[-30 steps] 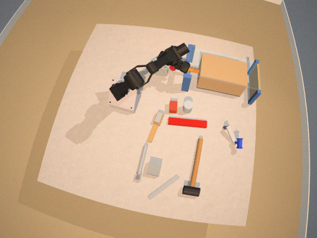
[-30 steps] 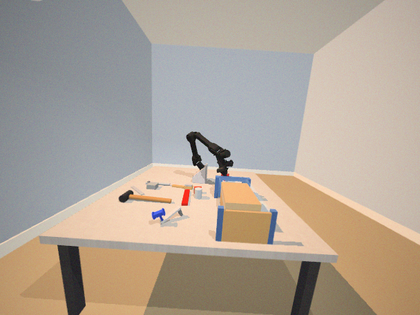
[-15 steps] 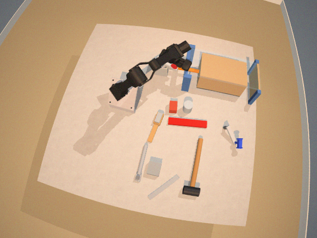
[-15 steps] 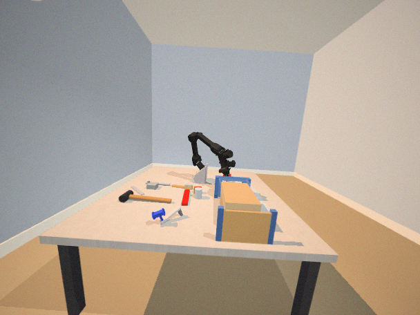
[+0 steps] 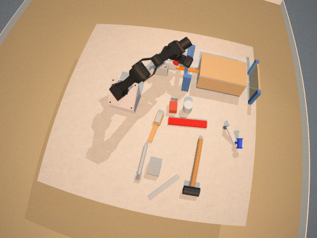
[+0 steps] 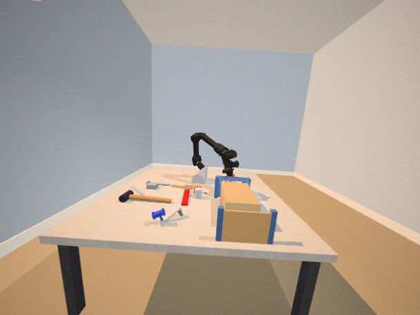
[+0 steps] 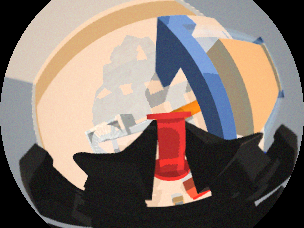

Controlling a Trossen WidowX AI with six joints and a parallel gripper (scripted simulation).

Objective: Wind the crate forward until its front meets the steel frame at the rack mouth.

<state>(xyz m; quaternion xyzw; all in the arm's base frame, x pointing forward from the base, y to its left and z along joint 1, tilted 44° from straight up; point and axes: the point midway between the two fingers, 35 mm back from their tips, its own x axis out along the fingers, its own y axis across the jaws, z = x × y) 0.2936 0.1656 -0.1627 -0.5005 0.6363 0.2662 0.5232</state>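
Now: the blue frame 5 cm ahead of my gripper tip, 2 cm below it and 1 cm to the right of it. Also, from my gripper tip: winch 12 cm behind, 10 cm below, 1 cm to the right; then red knob 2 cm to the right, 1 cm behind; then red bar 35 cm to the right, 12 cm below, 10 cm ahead.
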